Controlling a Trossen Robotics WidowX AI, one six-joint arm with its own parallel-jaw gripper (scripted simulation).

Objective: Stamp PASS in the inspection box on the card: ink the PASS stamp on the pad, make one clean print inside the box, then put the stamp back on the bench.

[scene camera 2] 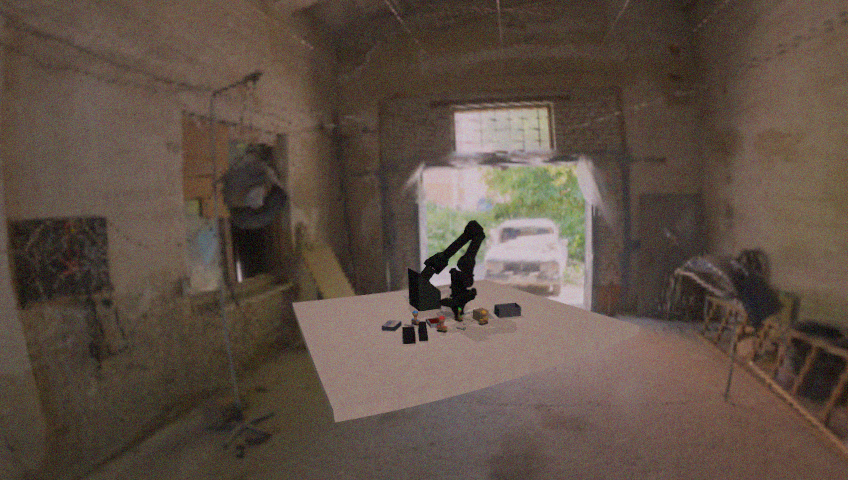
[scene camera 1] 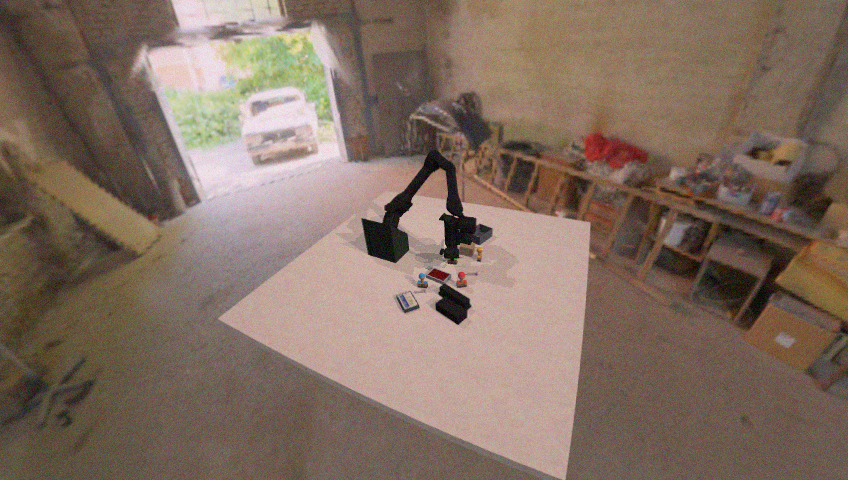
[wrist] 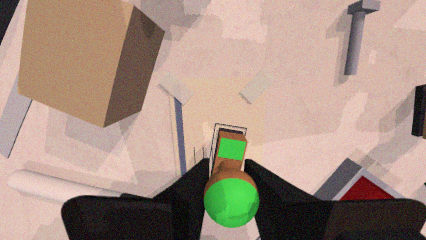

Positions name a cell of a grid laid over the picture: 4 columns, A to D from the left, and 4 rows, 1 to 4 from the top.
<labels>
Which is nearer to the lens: the cardboard box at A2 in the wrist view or the white marker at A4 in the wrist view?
The cardboard box.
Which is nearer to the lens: the green-knobbed stamp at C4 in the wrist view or the white marker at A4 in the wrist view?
The green-knobbed stamp.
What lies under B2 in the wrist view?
A card.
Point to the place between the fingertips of my gripper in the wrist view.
C3
</labels>
